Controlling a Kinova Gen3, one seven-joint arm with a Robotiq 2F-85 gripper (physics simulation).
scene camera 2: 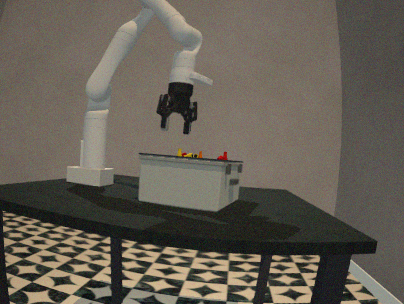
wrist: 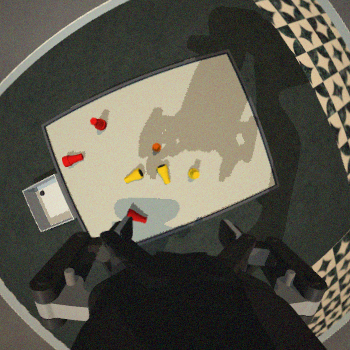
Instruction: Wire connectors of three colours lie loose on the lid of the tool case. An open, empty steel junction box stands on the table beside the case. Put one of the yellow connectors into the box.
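Frame: origin at the arm's base, x back, y down, z right, level; metres.
Seen in the pictures: gripper, between the fingertips: (scene camera 2: 175,132) (wrist: 176,227); arm's base, origin of its link: (scene camera 2: 93,167).
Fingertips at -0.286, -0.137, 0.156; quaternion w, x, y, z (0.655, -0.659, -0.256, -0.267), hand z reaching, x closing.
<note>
Offsets run from my fingertips to a thing's middle, as dx, dy, dz. Level surfaces: height alone.
On the pale lid of the tool case {-0.069, +0.130, +0.039} (scene camera 2: 180,182) (wrist: 115,107) are three yellow connectors. In the wrist view one yellow connector {-0.068, +0.066, -0.009} (wrist: 134,176) lies on its side, a second yellow connector {-0.042, +0.066, +0.023} (wrist: 164,174) lies close to its right, and a third yellow connector {-0.015, +0.060, +0.051} (wrist: 194,173) stands upright farther right. An upright one (scene camera 2: 180,153) also shows in the scene view. The steel junction box {-0.167, +0.174, -0.214} (wrist: 54,202) is open, beside the case's left edge in the wrist view; it does not show in the scene view. My gripper (scene camera 2: 175,129) (wrist: 176,227) is open and empty, well above the lid, pointing down.
An orange connector {-0.074, +0.061, +0.040} (scene camera 2: 200,154) (wrist: 156,147) stands near the yellow ones. Red connectors {-0.151, +0.058, +0.007} (wrist: 99,123) {-0.145, +0.066, -0.054} (wrist: 73,160) {-0.026, +0.066, -0.046} (wrist: 137,216) are spread over the lid, one near the left fingertip in the wrist view. The case stands on a dark table {dy +0.193} (scene camera 2: 300,215). The arm's base is behind the case at left.
</note>
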